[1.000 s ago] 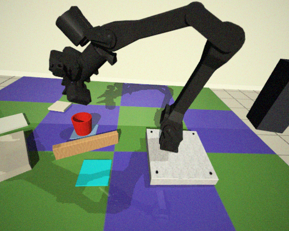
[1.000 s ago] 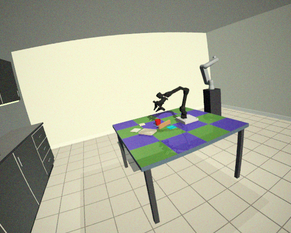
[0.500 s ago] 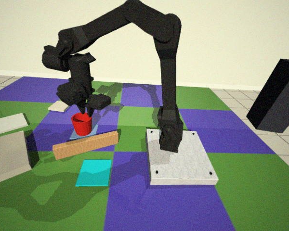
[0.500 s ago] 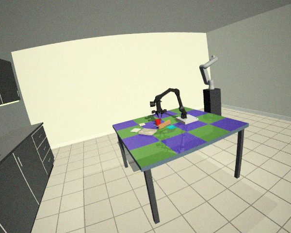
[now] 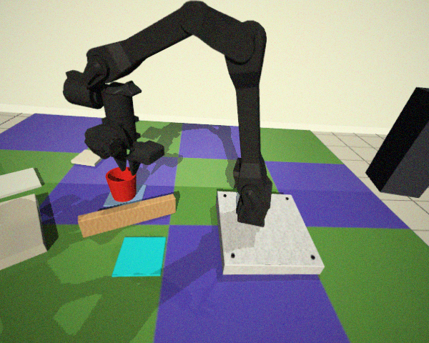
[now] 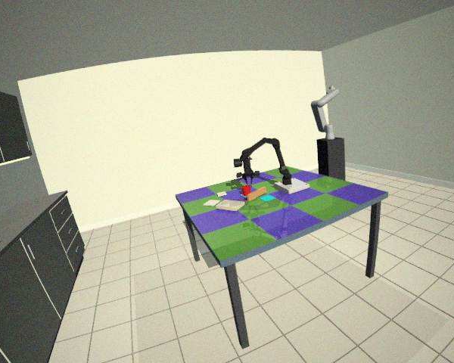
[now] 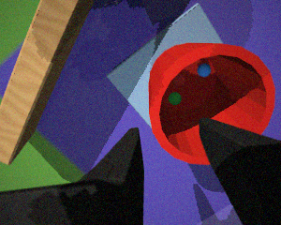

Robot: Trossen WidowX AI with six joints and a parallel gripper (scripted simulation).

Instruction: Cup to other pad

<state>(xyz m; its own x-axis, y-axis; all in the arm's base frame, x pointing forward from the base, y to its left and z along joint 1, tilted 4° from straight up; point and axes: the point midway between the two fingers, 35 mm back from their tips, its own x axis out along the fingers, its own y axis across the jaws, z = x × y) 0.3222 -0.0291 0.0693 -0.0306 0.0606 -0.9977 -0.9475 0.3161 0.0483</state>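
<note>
Right now my gripper tip is 3 cm short of the red cup, 1 cm to the left of it and 5 cm above it. The rest, counted from my gripper tip: green marble (1 cm ahead, 2 cm to the right, 7 cm below); then blue marble (4 cm ahead, 1 cm to the right, 7 cm below); then pale blue pad (2 cm ahead, 1 cm to the right, 10 cm below).
</note>
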